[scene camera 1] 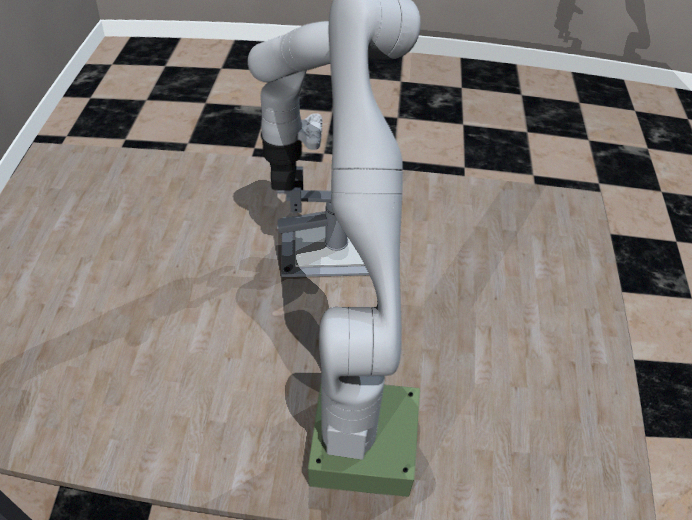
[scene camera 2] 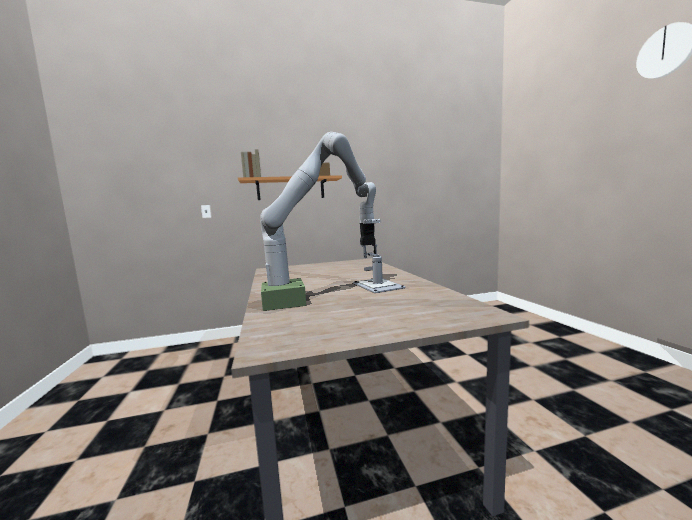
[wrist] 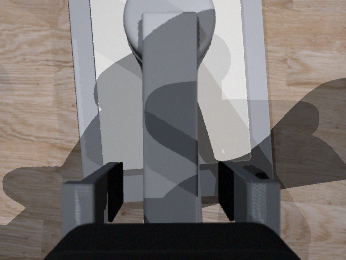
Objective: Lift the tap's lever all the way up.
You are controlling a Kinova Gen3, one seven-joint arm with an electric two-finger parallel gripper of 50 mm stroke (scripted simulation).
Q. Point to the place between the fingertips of my gripper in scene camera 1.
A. At 297, 201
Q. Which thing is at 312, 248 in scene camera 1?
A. A grey tap.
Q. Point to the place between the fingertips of my gripper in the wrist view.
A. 170, 182
